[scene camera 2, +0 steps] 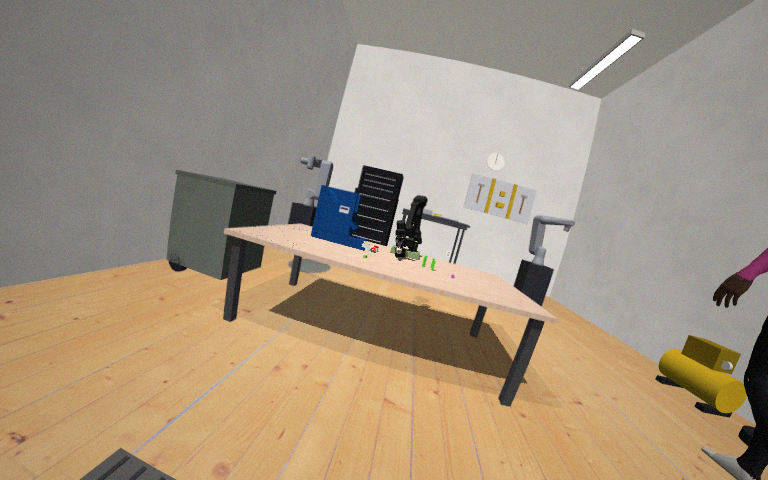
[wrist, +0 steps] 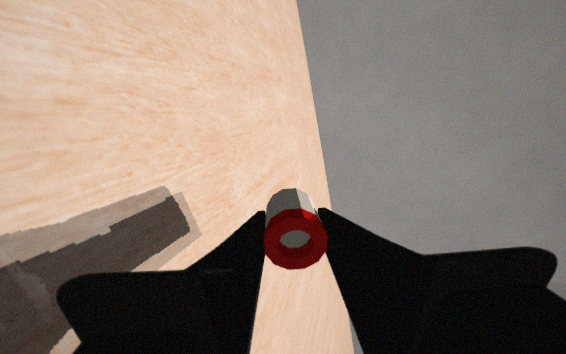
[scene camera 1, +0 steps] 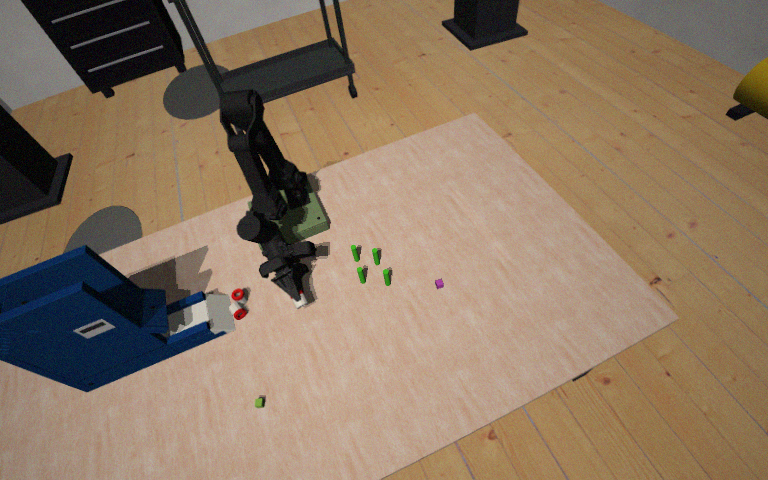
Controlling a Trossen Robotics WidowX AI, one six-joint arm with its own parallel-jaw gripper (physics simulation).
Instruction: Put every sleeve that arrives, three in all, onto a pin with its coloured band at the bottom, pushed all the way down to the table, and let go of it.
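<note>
My gripper (scene camera 1: pixel 297 296) (wrist: pixel 291 216) is shut on a sleeve. The sleeve's red band (wrist: pixel 295 261) is at the end nearer the wrist camera, and its pale body (wrist: pixel 286 201) points away. The gripper is tilted, between the chute and the pins; the sleeve's exact height is unclear. Two more sleeves are at the chute's end: one shows its red band (scene camera 1: pixel 237 293) at the top, the other has its red band (scene camera 1: pixel 240 314) towards the front and seems to lie down. Several bare green pins (scene camera 1: pixel 355 253) (scene camera 1: pixel 376 256) (scene camera 1: pixel 361 275) (scene camera 1: pixel 387 277) stand upright right of the gripper.
The blue dispenser (scene camera 1: pixel 50 322) (scene camera 2: pixel 335 217) stands at the left with its pale chute (scene camera 1: pixel 219 312). A lime cube (scene camera 1: pixel 259 402) (scene camera 2: pixel 365 256) lies near the front left. A purple cube (scene camera 1: pixel 439 284) (scene camera 2: pixel 452 276) lies right of the pins. The green arm base (scene camera 1: pixel 310 222) is behind.
</note>
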